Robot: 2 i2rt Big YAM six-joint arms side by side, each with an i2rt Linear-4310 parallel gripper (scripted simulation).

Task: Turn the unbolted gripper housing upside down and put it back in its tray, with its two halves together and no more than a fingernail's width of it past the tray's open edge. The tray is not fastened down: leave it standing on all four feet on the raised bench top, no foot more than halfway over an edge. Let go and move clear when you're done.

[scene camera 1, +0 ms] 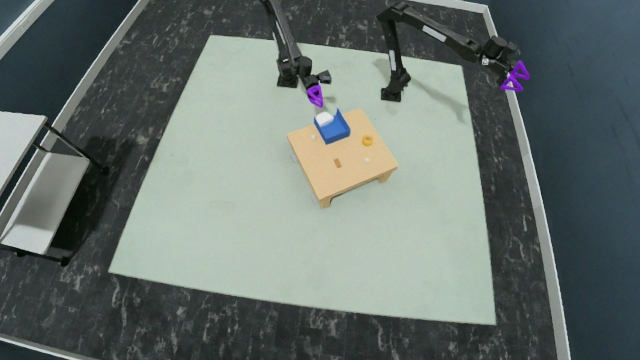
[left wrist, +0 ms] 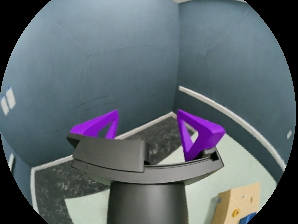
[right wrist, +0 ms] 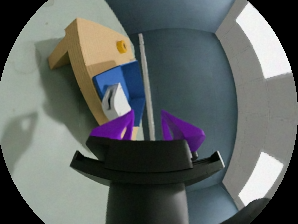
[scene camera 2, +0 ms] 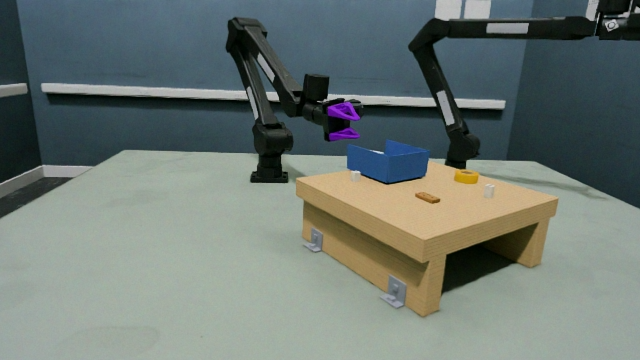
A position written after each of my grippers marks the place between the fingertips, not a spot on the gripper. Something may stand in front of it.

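Observation:
I can see my left gripper (left wrist: 147, 113). My right gripper (scene camera 2: 358, 128), (right wrist: 147, 113) is in sight as well, and so is a blue tray (scene camera 2: 400, 162), (right wrist: 128, 75).

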